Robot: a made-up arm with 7 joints. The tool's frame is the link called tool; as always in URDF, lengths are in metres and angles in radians. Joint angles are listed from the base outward.
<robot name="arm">
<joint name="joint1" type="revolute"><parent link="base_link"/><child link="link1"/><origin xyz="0.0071 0.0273 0.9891"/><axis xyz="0 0 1"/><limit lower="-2.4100" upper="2.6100"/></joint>
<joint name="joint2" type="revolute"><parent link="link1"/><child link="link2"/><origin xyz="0.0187 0.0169 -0.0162"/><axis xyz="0 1 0"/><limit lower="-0.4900" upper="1.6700"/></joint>
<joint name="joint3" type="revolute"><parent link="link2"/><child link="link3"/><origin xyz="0.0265 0.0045 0.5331"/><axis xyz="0 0 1"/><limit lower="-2.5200" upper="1.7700"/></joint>
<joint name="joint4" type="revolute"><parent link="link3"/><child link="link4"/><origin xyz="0.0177 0.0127 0.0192"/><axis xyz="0 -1 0"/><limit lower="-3.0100" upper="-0.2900"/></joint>
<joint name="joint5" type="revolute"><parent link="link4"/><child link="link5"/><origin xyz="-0.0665 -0.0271 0.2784"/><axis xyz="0 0 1"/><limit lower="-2.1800" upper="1.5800"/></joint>
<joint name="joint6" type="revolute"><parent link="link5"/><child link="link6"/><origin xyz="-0.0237 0.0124 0.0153"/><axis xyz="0 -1 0"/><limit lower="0.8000" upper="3.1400"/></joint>
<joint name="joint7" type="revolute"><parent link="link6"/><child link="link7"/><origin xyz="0.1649 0.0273 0.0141"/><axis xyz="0 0 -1"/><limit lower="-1.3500" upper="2.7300"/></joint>
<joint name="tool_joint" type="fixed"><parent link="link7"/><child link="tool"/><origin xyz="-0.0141 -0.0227 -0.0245" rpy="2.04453 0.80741 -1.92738"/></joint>
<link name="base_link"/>
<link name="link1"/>
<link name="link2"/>
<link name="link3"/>
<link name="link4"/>
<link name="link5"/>
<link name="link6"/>
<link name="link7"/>
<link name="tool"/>
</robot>
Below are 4 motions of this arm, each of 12 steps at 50 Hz.
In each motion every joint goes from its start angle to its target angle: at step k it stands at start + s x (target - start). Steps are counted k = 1, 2, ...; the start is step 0. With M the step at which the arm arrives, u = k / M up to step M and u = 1 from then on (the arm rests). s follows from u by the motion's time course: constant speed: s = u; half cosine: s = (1 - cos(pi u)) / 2; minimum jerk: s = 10 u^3 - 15 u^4 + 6 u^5.
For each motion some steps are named. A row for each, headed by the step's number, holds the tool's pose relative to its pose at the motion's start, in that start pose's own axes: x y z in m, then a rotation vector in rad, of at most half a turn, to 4 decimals.
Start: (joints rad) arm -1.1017 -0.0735 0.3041 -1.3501 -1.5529 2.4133 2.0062
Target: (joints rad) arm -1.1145 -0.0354 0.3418 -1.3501 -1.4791 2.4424 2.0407
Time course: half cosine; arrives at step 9
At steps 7, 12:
7: -0.0006 0.0024 0.0173 -0.0088 -0.0851 0.0727
12: -0.0006 0.0026 0.0195 -0.0097 -0.0962 0.0826

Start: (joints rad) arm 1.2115 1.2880 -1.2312 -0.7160 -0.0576 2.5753 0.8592
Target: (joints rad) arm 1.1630 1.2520 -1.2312 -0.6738 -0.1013 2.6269 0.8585
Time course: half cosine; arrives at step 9
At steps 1, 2, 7, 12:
1: 0.0006 -0.0004 -0.0011 0.0016 0.0007 -0.0016
2: 0.0024 -0.0014 -0.0044 0.0060 0.0027 -0.0063
7: 0.0184 -0.0098 -0.0331 0.0453 0.0225 -0.0477
12: 0.0209 -0.0110 -0.0375 0.0513 0.0259 -0.0540

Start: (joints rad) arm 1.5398 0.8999 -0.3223 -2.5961 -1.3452 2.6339 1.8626
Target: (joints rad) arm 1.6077 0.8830 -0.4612 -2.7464 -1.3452 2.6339 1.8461
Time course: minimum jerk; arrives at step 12
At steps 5, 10, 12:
5: 0.0140 0.0108 0.0059 -0.0077 0.0211 0.0498
10: 0.0373 0.0322 0.0159 -0.0216 0.0518 0.1386
12: 0.0386 0.0335 0.0164 -0.0224 0.0532 0.1437

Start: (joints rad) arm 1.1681 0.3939 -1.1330 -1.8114 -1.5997 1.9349 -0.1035
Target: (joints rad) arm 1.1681 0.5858 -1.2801 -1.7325 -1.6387 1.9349 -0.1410
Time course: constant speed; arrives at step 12
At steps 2, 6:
2: -0.0020 -0.0065 -0.0069 -0.0286 0.0114 0.0319
6: -0.0061 -0.0187 -0.0203 -0.0849 0.0350 0.0975

